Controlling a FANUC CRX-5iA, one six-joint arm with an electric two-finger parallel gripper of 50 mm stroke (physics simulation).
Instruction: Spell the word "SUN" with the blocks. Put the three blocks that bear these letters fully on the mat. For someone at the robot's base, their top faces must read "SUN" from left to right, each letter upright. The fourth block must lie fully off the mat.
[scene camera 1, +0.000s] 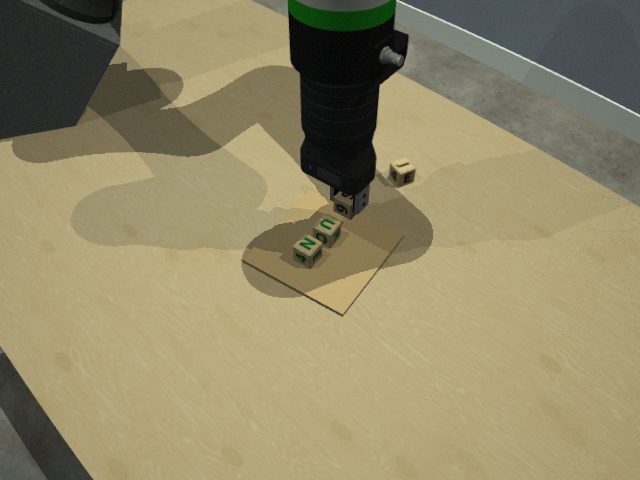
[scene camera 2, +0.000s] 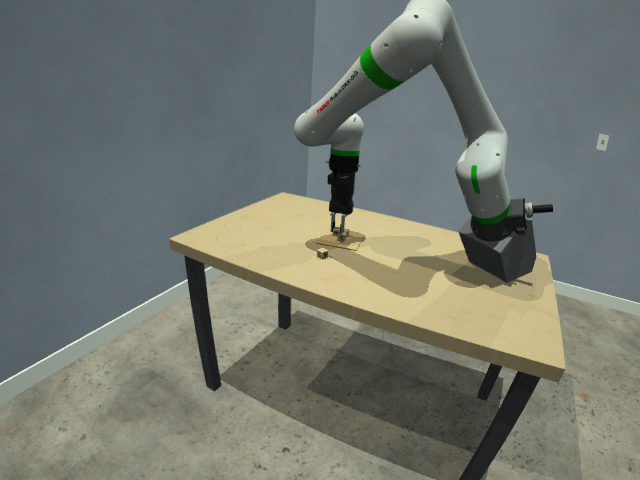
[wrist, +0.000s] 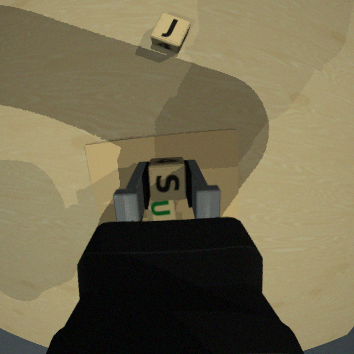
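Note:
My gripper (scene camera 1: 349, 201) (scene camera 2: 337, 233) (wrist: 166, 174) is shut on the S block (scene camera 1: 343, 207) (wrist: 167, 181), whose S faces up. It holds the block over the mat's back part, beside the U block; the gap beneath is hard to judge. The U block (scene camera 1: 327, 231) (wrist: 163, 210) and the N block (scene camera 1: 308, 252) stand close together on the mat (scene camera 1: 348, 291) (scene camera 2: 353, 245) (wrist: 102, 165), green letters up. The N block is hidden in the wrist view. The J block (scene camera 1: 402, 172) (scene camera 2: 322, 253) (wrist: 170, 31) lies fully off the mat, J up.
The wooden table (scene camera 1: 206, 361) (scene camera 2: 232, 232) carries the mat and blocks. The dark robot base (scene camera 1: 51, 72) (scene camera 2: 501, 255) stands at one end of the table. The arm's shadow falls across the mat and blocks.

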